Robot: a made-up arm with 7 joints.
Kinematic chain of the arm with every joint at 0, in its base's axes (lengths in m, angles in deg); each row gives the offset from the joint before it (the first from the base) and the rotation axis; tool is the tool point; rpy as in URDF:
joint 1: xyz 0 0 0.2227 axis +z
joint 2: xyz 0 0 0 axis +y
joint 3: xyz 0 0 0.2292 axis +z
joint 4: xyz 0.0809 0 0 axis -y
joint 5: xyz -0.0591 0 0.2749 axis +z
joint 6: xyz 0 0 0 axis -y
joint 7: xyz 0.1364 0 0 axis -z
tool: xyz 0 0 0 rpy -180 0 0
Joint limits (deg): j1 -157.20..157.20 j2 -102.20..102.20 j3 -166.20..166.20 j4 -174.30..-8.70 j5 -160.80..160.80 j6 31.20..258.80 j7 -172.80..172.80
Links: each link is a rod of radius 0.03 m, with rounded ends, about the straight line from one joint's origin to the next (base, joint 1, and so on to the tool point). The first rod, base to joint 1, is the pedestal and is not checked.
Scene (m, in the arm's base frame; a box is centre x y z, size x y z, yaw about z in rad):
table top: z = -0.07
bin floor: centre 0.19 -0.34 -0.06 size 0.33 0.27 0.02 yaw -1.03
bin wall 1: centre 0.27 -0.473 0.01 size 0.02 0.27 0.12 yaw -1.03
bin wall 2: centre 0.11 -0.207 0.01 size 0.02 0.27 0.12 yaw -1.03
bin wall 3: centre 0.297 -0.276 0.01 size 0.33 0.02 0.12 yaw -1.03
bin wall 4: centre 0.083 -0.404 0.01 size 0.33 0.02 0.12 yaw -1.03
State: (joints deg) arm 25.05 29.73 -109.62 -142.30 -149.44 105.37 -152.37
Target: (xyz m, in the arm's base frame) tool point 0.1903 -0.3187 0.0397
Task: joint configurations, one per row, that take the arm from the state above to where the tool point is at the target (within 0.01 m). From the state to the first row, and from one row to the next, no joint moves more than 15 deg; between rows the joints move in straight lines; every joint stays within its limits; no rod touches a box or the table.
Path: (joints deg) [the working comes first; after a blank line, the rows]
Joints at the target: 13.64 56.16 -61.16 -130.87 -145.73 101.75 -152.37
Straight joint move there: clear.

1: 22.20 36.34 -97.50 -139.44 -148.51 104.47 -152.37
2: 19.34 42.94 -85.39 -136.58 -147.58 103.56 -152.37
3: 16.49 49.55 -73.27 -133.73 -146.65 102.66 -152.37
4: 13.64 56.16 -61.16 -130.87 -145.73 101.75 -152.37

